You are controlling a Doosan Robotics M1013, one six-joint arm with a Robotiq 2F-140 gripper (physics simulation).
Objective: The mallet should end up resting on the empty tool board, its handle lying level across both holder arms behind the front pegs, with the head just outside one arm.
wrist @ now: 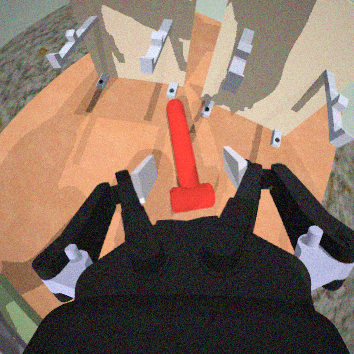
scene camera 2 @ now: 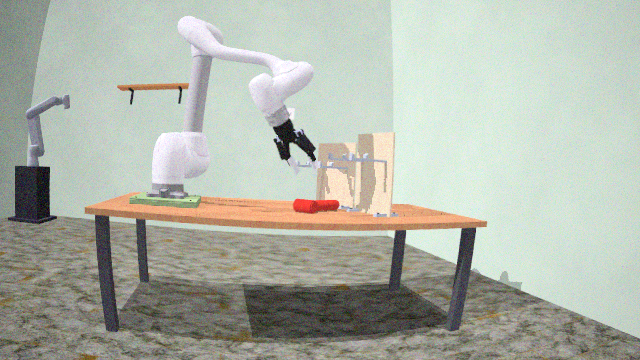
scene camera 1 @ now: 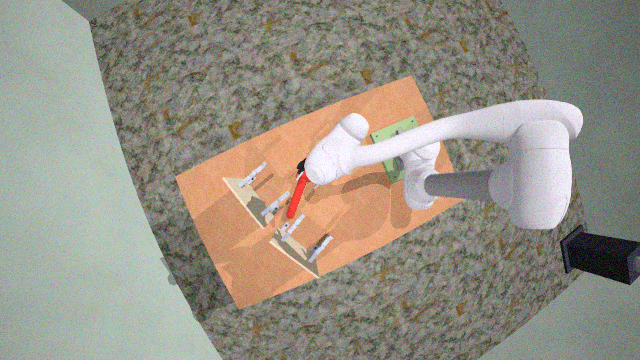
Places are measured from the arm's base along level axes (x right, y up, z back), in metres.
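Pixels of known places: gripper, fingertip midpoint: (wrist: 188,161) (scene camera 2: 307,170) (scene camera 1: 306,181); arm's base, origin of the base link: (wrist: 7,353) (scene camera 2: 167,196).
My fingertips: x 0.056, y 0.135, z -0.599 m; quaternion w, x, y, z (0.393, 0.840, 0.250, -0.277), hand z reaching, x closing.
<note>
Ahead of a thing's pixels: the offset from my fingertips to its middle. "pt": to the spot under its first point. Level surfaces: height alone.
The red mallet {dy -0.138, dx -0.046, dz -0.068 m} (scene camera 1: 297,197) (scene camera 2: 306,205) (wrist: 182,145) lies on the table, its handle end towards the gap between two upright tool boards. My gripper (scene camera 2: 305,165) (wrist: 188,161) is partly open and empty, well above the mallet; scene camera 1 mostly hides it behind the arm. One board {dy +0.003, dx +0.035, dz -0.218 m} (scene camera 1: 242,191) (scene camera 2: 376,197) (wrist: 306,65) is nearer in scene camera 2; the other board {dy -0.014, dx -0.260, dz -0.129 m} (scene camera 1: 295,249) (scene camera 2: 332,187) (wrist: 132,55) stands beside it. Each carries two grey holder arms with pegs, and no tool shows on either.
The wooden table {dy -0.161 m} (scene camera 1: 380,107) (scene camera 2: 250,217) (wrist: 40,145) carries everything. A green base plate (scene camera 1: 395,175) (scene camera 2: 165,201) (wrist: 17,312) bears the robot. Small grey feet {pt dy -0.145, dx -0.172, dz -0.191 m} (wrist: 172,90) {pt dy -0.145, dx -0.067, dz -0.204 m} (wrist: 207,108) stand along the boards' lower edges. A wall shelf (scene camera 2: 152,87) and another robot on a black pedestal (scene camera 2: 33,192) are in the background.
</note>
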